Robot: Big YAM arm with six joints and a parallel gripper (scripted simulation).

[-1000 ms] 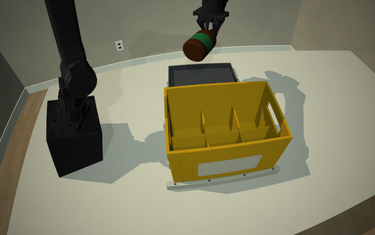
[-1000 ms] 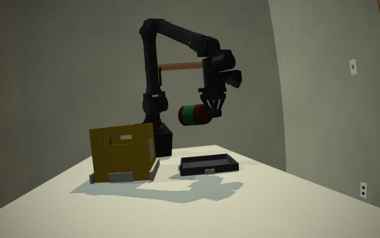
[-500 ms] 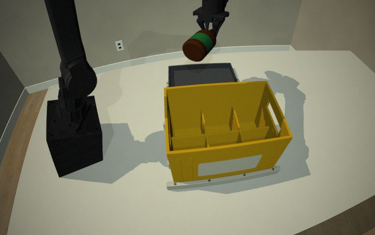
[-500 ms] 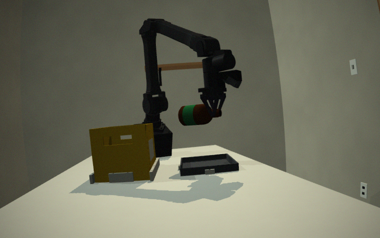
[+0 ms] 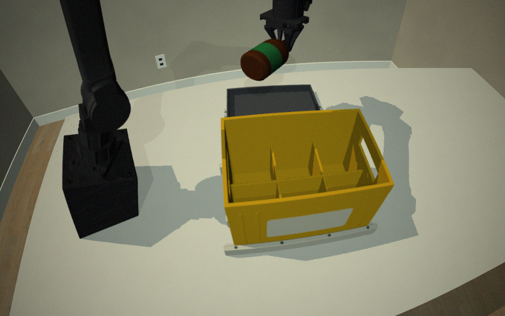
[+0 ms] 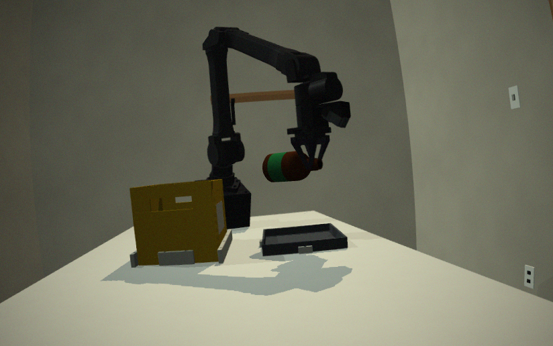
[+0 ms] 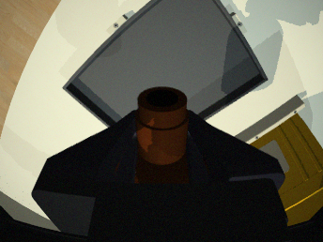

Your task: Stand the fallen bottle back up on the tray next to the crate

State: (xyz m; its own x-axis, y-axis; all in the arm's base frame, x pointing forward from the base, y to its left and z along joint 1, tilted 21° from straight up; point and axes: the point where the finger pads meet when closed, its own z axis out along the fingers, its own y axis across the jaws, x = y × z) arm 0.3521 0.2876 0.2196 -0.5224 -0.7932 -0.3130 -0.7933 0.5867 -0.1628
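My gripper is now 3 cm past the bottle and 5 cm to the left of it. The rest, counted from my hand: tray (2 cm behind, 4 cm to the right, 18 cm below); yellow crate (3 cm ahead, 32 cm to the right, 11 cm below).
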